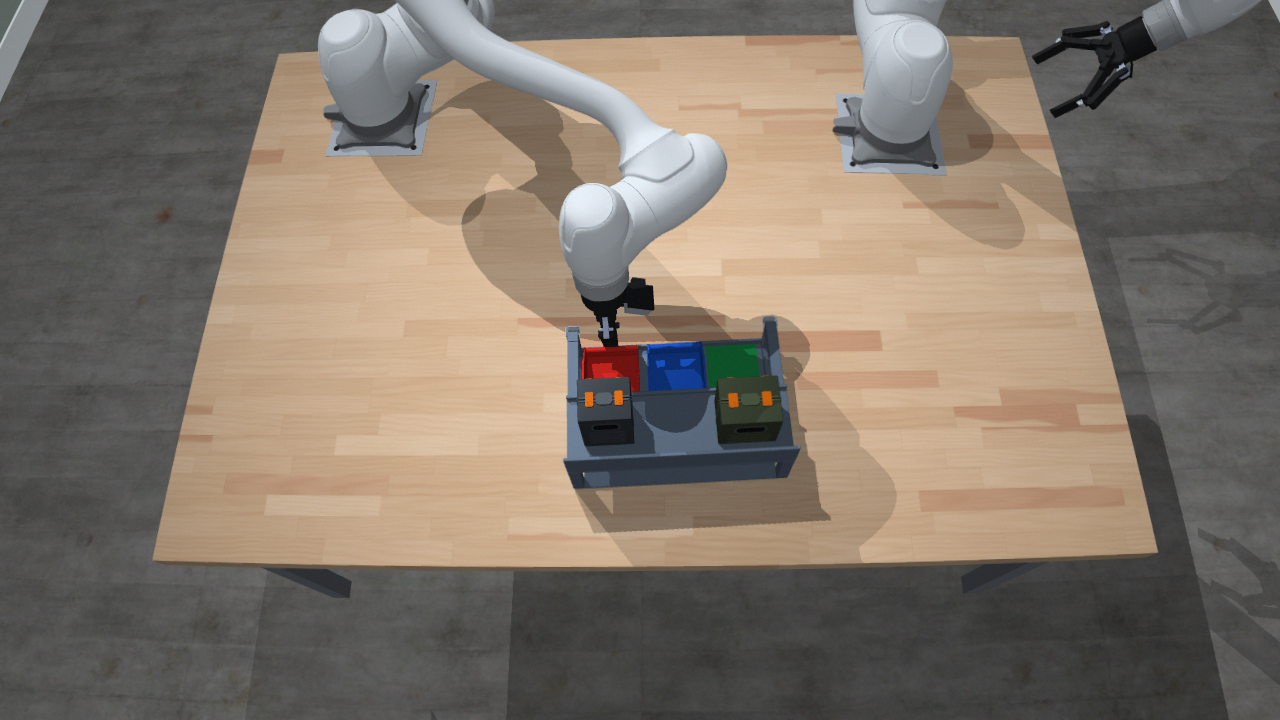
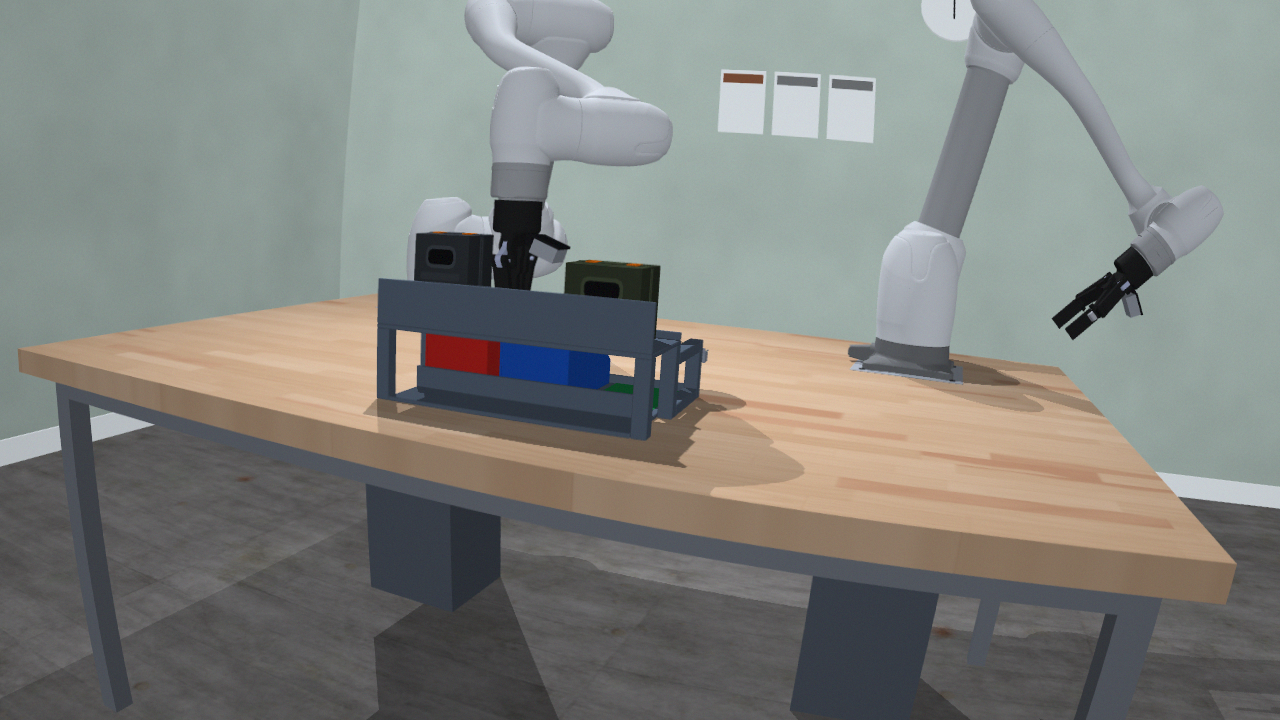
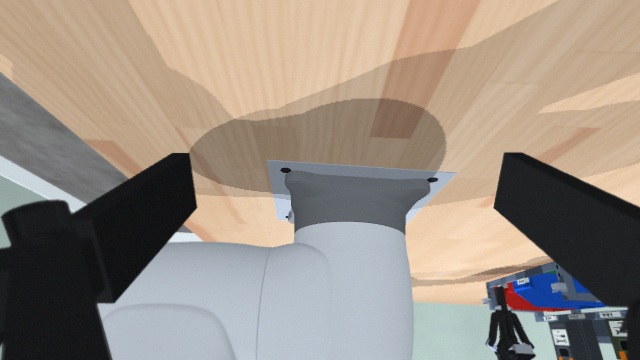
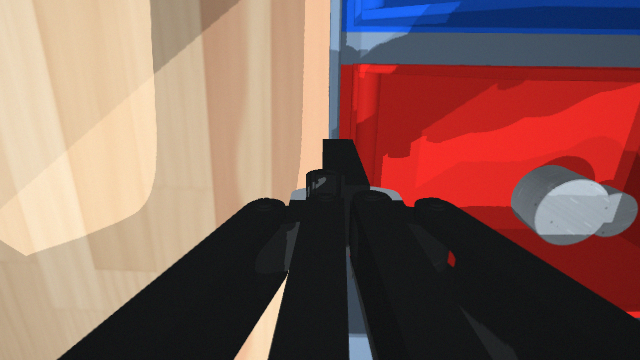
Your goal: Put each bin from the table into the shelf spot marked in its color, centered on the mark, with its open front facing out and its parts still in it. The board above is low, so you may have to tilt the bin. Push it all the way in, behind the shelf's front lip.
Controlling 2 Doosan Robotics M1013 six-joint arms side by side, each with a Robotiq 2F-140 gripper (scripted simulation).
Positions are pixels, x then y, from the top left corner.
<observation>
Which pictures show my left gripper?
Image 1, image 2 and image 3 only.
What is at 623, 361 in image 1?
A red bin.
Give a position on a blue bin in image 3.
537, 290
</observation>
